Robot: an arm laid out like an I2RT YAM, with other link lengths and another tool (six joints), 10 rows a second.
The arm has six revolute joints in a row. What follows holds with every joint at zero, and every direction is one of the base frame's.
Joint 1 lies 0.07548 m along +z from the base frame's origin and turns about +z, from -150 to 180 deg.
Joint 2 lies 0.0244 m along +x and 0.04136 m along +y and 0.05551 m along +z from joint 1 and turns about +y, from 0 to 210 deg.
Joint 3 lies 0.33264 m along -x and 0.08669 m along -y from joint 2 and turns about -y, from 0 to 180 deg.
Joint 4 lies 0.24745 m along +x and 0.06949 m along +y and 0.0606 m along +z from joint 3 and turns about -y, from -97 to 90 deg.
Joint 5 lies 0.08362 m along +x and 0.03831 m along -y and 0.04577 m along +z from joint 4 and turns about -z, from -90 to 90 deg.
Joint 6 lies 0.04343 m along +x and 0.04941 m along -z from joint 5 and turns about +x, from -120 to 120 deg.
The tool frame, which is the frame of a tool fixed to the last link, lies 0.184 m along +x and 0.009 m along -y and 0.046 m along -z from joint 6; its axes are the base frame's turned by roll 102.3, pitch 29.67 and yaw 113.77 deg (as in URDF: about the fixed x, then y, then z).
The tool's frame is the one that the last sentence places.
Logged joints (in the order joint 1, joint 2, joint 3, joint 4, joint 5, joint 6), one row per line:
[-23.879, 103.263, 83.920, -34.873, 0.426, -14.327]
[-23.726, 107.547, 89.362, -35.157, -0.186, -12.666]
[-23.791, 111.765, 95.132, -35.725, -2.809, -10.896]
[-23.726, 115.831, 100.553, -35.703, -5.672, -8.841]
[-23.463, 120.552, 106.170, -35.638, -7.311, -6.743]
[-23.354, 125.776, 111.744, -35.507, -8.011, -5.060]
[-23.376, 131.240, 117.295, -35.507, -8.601, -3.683]
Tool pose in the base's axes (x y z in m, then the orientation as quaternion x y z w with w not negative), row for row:
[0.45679, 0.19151, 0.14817, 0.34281, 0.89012, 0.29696, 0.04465]
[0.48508, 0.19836, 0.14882, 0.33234, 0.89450, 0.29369, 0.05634]
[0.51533, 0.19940, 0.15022, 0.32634, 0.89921, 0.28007, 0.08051]
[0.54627, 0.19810, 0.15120, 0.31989, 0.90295, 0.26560, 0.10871]
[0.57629, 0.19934, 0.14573, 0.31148, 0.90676, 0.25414, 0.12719]
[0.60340, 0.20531, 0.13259, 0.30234, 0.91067, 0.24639, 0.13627]
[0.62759, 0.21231, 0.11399, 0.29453, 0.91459, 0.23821, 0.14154]
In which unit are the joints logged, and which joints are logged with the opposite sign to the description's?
The joints are logged in degrees. Opposite sign: joint 1, joint 5, joint 6.
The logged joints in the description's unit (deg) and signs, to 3 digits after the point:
[23.879, 103.263, 83.920, -34.873, -0.426, 14.327]
[23.726, 107.547, 89.362, -35.157, 0.186, 12.666]
[23.791, 111.765, 95.132, -35.725, 2.809, 10.896]
[23.726, 115.831, 100.553, -35.703, 5.672, 8.841]
[23.463, 120.552, 106.170, -35.638, 7.311, 6.743]
[23.354, 125.776, 111.744, -35.507, 8.011, 5.060]
[23.376, 131.240, 117.295, -35.507, 8.601, 3.683]

